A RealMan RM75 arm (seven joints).
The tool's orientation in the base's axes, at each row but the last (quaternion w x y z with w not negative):
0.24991, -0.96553, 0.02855, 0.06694
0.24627, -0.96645, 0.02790, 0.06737
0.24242, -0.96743, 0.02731, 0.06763
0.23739, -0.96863, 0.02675, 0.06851
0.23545, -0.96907, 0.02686, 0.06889
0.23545, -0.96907, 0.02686, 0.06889
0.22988, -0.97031, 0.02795, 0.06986
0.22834, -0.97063, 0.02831, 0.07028
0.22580, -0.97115, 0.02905, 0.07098
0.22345, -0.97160, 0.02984, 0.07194
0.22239, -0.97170, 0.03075, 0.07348
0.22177, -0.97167, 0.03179, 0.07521
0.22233, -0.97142, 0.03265, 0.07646
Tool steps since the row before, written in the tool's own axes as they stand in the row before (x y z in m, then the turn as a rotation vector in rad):
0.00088, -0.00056, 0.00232, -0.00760, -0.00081, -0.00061
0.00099, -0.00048, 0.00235, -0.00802, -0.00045, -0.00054
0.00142, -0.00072, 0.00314, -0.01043, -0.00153, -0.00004
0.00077, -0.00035, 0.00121, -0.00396, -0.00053, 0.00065
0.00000, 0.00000, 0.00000, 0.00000, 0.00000, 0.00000
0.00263, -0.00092, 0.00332, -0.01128, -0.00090, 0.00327
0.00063, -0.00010, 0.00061, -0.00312, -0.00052, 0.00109
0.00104, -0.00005, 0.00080, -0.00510, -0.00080, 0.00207
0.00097, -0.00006, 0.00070, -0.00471, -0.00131, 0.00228
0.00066, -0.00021, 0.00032, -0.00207, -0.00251, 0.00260
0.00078, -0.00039, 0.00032, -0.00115, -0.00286, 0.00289
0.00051, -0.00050, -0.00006, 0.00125, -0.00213, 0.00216
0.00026, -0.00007, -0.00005, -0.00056, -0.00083, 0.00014
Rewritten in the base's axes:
0.00065, 0.00160, -0.00187, -0.00738, 0.00058, 0.00201
0.00075, 0.00153, -0.00196, -0.00783, 0.00030, 0.00184
0.00110, 0.00209, -0.00261, -0.01018, 0.00154, 0.00225
0.00065, 0.00086, -0.00101, -0.00395, 0.00085, 0.00025
0.00000, 0.00000, 0.00000, 0.00000, 0.00000, 0.00000
0.00228, 0.00229, -0.00289, -0.01148, 0.00252, -0.00082
0.00056, 0.00035, -0.00059, -0.00317, 0.00102, -0.00027
0.00093, 0.00038, -0.00084, -0.00523, 0.00176, -0.00072
0.00088, 0.00034, -0.00074, -0.00482, 0.00230, -0.00074
0.00063, 0.00031, -0.00030, -0.00215, 0.00345, -0.00092
0.00076, 0.00047, -0.00024, -0.00124, 0.00386, -0.00117
0.00056, 0.00041, 0.00018, 0.00115, 0.00282, -0.00122
0.00027, 0.00003, 0.00003, -0.00049, 0.00082, 0.00032

